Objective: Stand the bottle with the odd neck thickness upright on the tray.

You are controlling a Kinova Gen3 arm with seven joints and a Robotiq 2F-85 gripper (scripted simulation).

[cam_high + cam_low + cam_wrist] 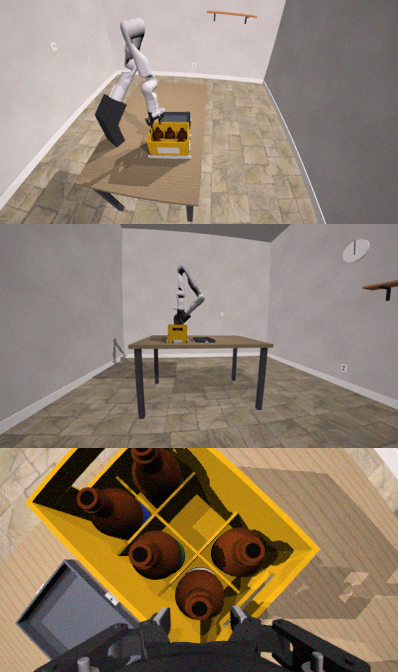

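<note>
The yellow crate lies 12 cm below my hand, 10 cm ahead of it and 3 cm to the right of it. From my hand the other things lie so: dark grey tray: 26 cm to the left, 19 cm below, 7 cm ahead.
</note>
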